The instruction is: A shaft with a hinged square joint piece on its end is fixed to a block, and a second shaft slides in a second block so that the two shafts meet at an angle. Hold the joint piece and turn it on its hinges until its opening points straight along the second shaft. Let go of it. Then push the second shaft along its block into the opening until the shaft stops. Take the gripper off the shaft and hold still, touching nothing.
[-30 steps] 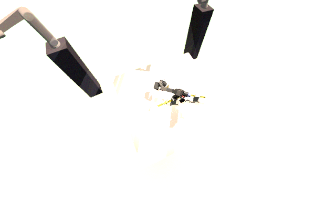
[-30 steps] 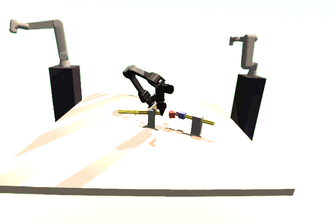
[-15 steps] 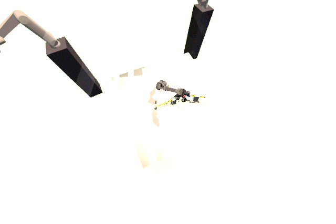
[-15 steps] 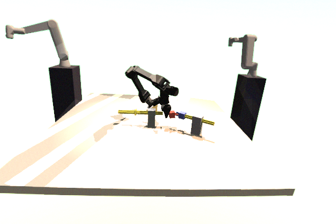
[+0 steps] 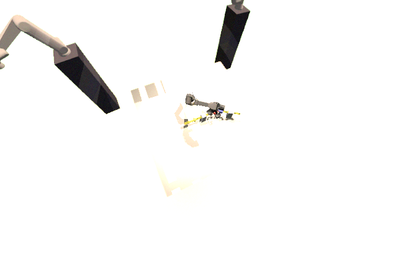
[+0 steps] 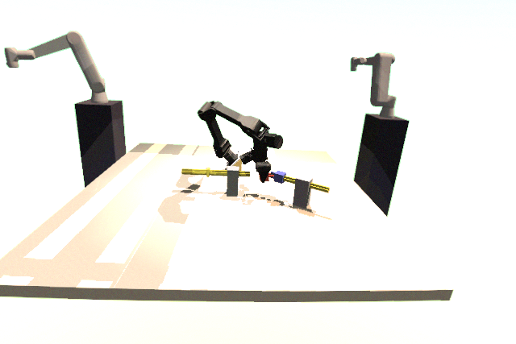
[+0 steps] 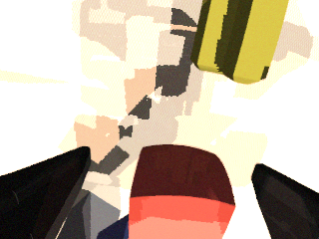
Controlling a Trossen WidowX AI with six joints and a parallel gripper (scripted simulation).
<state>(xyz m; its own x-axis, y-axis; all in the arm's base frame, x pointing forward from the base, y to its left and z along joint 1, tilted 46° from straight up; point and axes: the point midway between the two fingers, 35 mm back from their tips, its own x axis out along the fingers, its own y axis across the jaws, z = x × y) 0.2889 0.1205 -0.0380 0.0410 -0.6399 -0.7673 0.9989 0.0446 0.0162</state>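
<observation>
Right now my gripper tip is 2 cm to the right of the red joint piece and 1 cm below it.
</observation>
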